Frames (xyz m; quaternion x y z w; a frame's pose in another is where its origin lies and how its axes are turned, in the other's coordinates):
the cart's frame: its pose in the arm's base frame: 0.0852 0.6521 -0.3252 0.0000 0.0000 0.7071 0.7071
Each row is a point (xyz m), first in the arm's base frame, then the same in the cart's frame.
Working: the arm's base frame: its pose in the cart's frame: -0.6521 0.0852 0.3252 0.0000 0.0000 -0.7071 0.7071

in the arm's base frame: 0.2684 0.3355 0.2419
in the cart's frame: -0.3166 -0.1832 0.5671
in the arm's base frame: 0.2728 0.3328 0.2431
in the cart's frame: -0.3193 -0.1876 0.5683
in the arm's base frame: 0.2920 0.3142 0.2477
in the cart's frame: -0.3379 -0.2068 0.5729
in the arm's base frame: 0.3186 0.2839 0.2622
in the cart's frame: -0.3682 -0.2334 0.5874
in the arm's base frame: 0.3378 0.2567 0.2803
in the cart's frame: -0.3954 -0.2526 0.6055
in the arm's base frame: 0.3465 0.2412 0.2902
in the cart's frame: -0.4109 -0.2613 0.6154
